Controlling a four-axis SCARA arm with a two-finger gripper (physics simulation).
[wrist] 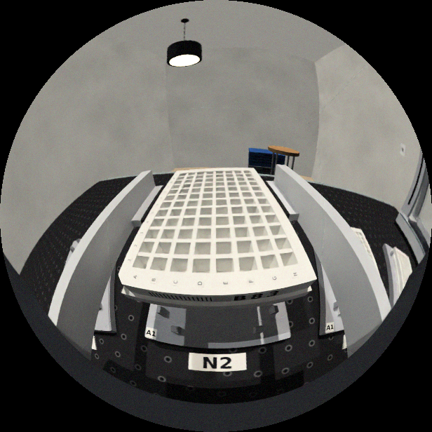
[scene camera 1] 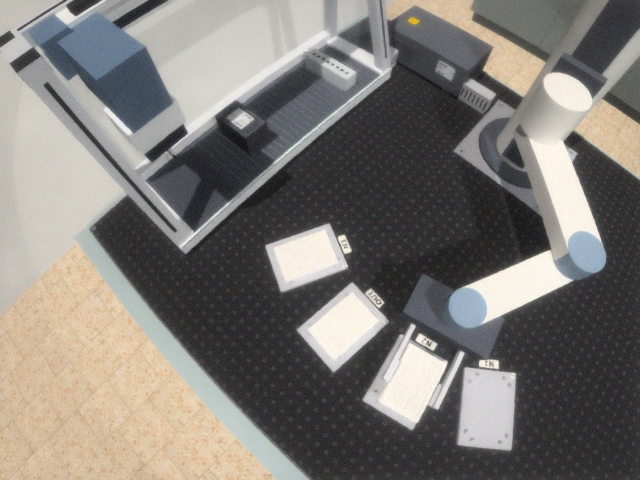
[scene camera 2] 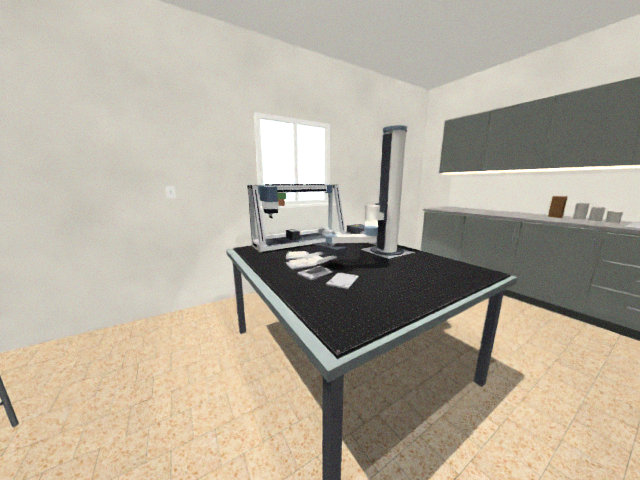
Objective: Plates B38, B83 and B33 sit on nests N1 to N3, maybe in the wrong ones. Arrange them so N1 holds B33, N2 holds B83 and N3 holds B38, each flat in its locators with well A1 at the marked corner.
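Pixels of known places: gripper, fingertip midpoint: point(scene camera 1: 409, 393) point(scene camera 2: 311, 259); arm's base, origin of the base link: point(scene camera 1: 517, 154) point(scene camera 2: 386, 252).
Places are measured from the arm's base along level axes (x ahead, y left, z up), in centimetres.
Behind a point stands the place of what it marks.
Observation:
My gripper point(scene camera 1: 410, 393) {x 74.5, y 12.0, z 10.5 cm} point(wrist: 213, 175) is shut on white plate B83 point(scene camera 1: 413, 379) {x 71.6, y 11.2, z 8.9 cm} point(wrist: 215, 242), holding it level by its long sides above nest N2 point(scene camera 1: 373, 396) {x 78.8, y 8.2, z 2.4 cm} point(wrist: 277, 327). In the wrist view, B83's A/1 corner is at the near left, the same side as N2's A1 mark. Some gap shows between plate and nest; its height is unclear. Nest N1 point(scene camera 1: 486, 408) {x 65.1, y 28.7, z 2.5 cm} point(scene camera 2: 342, 280) {x 65.9, y 30.1, z 2.5 cm} is empty. One white plate point(scene camera 1: 306, 254) {x 65.5, y -23.2, z 3.8 cm} lies on nest N3 point(scene camera 1: 314, 275) {x 67.7, y -18.8, z 2.5 cm}. Another white plate point(scene camera 1: 345, 326) {x 71.8, y -5.9, z 3.8 cm} lies on the OUT nest point(scene camera 1: 327, 308) {x 71.3, y -11.5, z 2.5 cm}. Their codes are unreadable.
A gantry machine holding a black block point(scene camera 1: 241, 124) {x 54.1, y -55.6, z 13.3 cm} and a white strip block point(scene camera 1: 330, 69) {x 22.5, y -54.6, z 10.7 cm} stands beyond N3. A dark controller box point(scene camera 1: 442, 49) {x -6.2, y -35.5, z 12.8 cm} stands near the arm's base plate point(scene camera 1: 473, 149) {x 9.9, y -10.7, z 1.3 cm}. The OUT nest is between N3 and N2.

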